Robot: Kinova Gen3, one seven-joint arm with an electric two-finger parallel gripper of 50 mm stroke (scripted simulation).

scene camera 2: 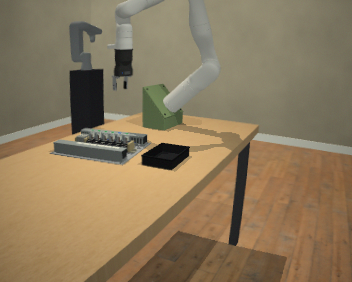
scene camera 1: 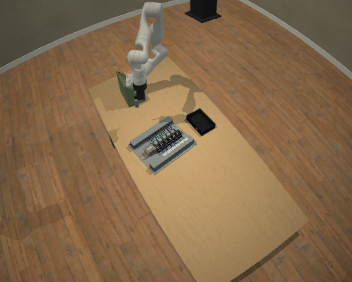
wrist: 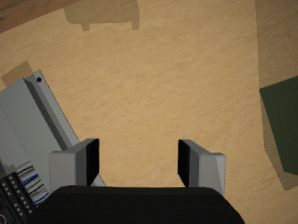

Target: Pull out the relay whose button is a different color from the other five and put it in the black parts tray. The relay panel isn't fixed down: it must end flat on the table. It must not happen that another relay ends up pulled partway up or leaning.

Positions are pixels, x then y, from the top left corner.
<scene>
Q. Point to a relay panel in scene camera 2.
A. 82,148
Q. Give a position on a black parts tray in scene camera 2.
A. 166,156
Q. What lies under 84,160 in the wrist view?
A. My gripper.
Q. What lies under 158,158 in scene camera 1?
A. A relay panel.
</scene>
